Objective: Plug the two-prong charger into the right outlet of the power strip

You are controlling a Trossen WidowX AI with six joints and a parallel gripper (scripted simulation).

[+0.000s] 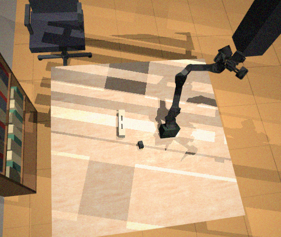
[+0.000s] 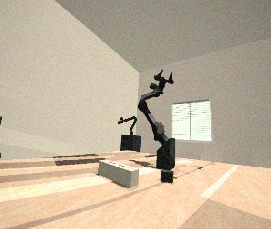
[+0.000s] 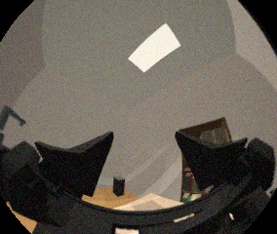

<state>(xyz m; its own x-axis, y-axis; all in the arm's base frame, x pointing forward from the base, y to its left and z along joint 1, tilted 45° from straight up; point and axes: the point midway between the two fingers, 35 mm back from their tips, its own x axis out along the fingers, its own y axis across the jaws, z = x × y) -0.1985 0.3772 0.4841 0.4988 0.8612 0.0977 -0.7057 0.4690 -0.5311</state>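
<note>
The dark charger lies 750 mm below my gripper tip, 410 mm ahead of it and 140 mm to the left of it.
</note>
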